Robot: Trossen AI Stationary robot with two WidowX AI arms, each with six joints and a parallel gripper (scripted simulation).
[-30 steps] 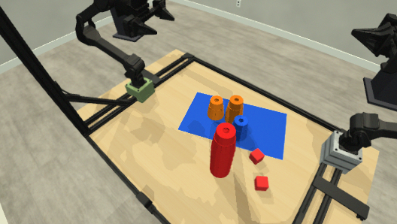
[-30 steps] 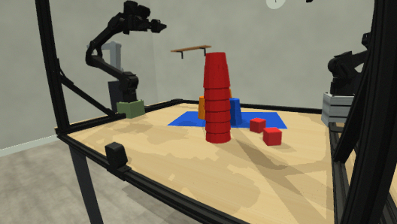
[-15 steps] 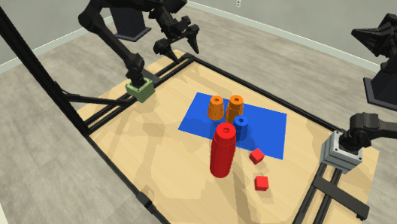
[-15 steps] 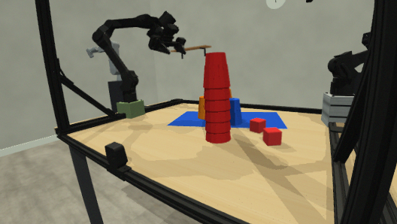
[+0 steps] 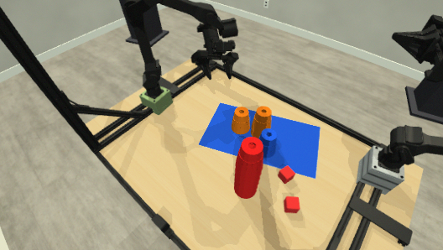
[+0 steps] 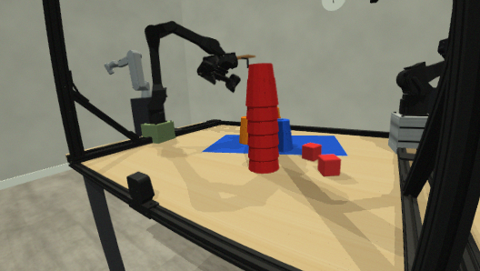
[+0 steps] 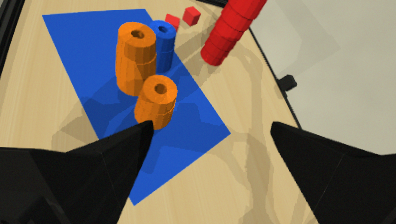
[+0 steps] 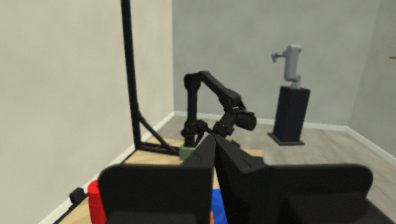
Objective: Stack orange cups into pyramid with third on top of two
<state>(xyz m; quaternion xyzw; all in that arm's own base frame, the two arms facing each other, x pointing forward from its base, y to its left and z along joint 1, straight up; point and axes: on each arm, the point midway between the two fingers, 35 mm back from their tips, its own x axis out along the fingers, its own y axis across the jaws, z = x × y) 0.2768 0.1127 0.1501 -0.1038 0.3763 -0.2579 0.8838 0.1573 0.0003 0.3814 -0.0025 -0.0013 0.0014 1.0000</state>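
My right hand is 4 cm past the blue cup, 24 cm to the right of it and 43 cm above it.
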